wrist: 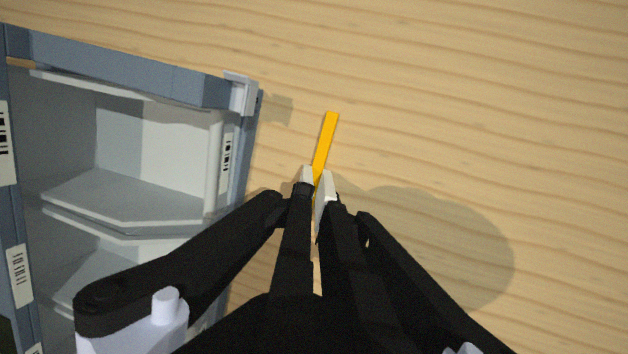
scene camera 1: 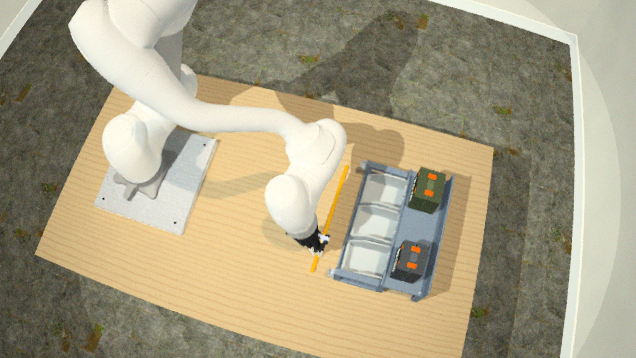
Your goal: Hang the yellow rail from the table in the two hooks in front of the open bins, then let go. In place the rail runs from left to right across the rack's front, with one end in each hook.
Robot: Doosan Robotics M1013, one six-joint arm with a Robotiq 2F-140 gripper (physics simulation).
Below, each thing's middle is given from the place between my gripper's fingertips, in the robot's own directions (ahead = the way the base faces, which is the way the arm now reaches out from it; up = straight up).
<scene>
Right now my hand is 12 cm to the right of the yellow rail [wrist: 331,118] and 1 cm past it.
</scene>
